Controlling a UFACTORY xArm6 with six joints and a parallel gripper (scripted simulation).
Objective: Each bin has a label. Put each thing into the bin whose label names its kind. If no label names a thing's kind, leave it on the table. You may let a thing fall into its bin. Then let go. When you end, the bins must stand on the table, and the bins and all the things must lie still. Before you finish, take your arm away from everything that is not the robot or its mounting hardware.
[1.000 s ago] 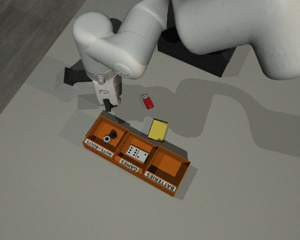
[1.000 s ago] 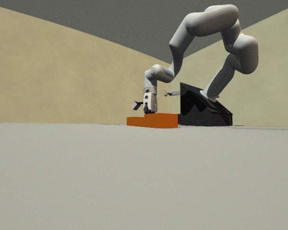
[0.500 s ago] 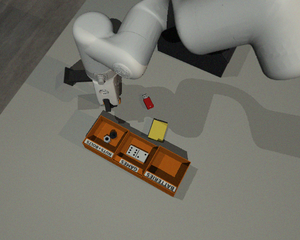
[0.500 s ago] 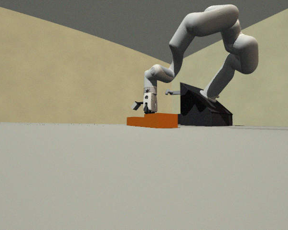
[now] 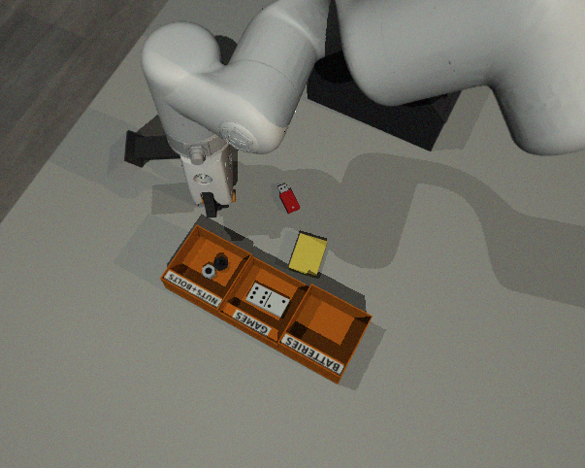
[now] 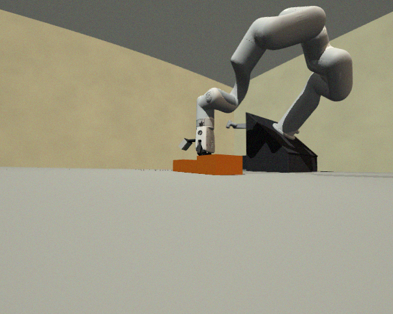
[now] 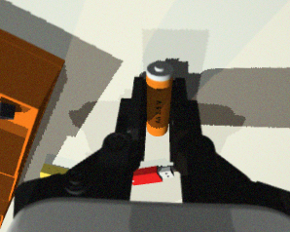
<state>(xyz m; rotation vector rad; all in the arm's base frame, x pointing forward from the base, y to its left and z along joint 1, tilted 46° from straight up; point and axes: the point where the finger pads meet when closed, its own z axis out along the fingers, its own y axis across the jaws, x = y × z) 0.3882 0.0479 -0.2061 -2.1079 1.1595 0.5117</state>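
Now: hand 130 mm to the right of the white domino, 90 mm short of it and 10 mm above it. The rest, counted from my hand: black hex nut 80 mm ahead, 60 mm to the left, 10 mm below; red USB stick 80 mm to the left, 50 mm behind, 20 mm below; orange battery 20 mm below.
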